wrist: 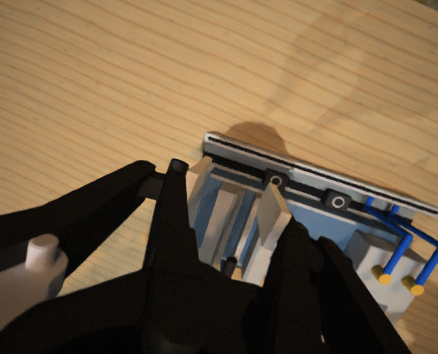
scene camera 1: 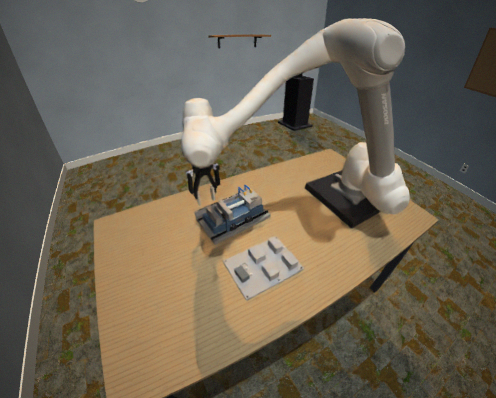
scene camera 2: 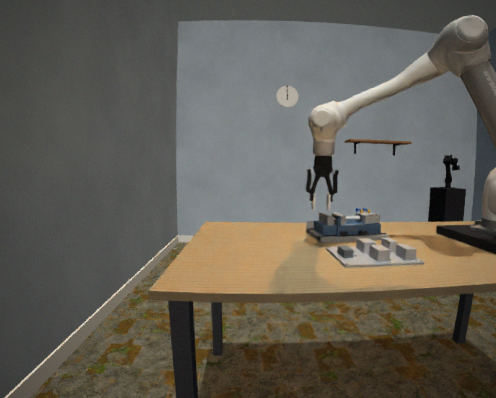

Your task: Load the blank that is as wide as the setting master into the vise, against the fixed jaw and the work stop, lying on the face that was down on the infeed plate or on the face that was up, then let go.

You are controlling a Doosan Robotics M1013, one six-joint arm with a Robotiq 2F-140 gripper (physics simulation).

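Frame: origin at the arm's base, x right, y ahead, z up, level; metres.
Seen in the pictures: gripper, fingertip midpoint: (wrist: 234,183) (scene camera 1: 206,201) (scene camera 2: 320,209); arm's base, origin of the base link: (scene camera 1: 352,190).
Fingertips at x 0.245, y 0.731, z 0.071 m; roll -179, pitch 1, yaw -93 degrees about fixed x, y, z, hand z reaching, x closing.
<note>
Offsets run from my fingertips to a thing's middle. "*": to the spot under its first point. Level surfaces: height alone.
The vise @(dx -0.055, dy -0.100, dz -0.058 m) (scene camera 1: 239,216) (scene camera 2: 350,230) (wrist: 320,215) has a blue body and grey jaws. In the wrist view, a narrow gap with blue shows between its left jaw (wrist: 218,220) and its right jaw (wrist: 254,262). My gripper (scene camera 1: 206,199) (scene camera 2: 321,206) (wrist: 234,183) is partly open and empty, pointing down above the vise's left end. Several pale blanks, such as one blank @(dx -0.395, dy -0.068, dz -0.081 m) (scene camera 1: 270,271) (scene camera 2: 380,253), sit on the infeed plate @(dx -0.349, dy -0.069, dz -0.103 m) (scene camera 1: 252,290) (scene camera 2: 357,261). A darker grey block @(dx -0.348, dy +0.027, dz -0.087 m) (scene camera 1: 242,272) (scene camera 2: 345,251), perhaps the setting master, sits at its left. I cannot tell which blank matches its width.
The vise and the plate stand on the wooden table @(dz -0.107 m) (scene camera 1: 145,280) (scene camera 2: 225,260) (wrist: 100,90). Blue hoses @(* dx -0.009, dy -0.176, dz +0.003 m) (wrist: 398,257) rise at the vise's right end. The robot's black base plate (scene camera 1: 350,212) (scene camera 2: 462,235) is to the right.
</note>
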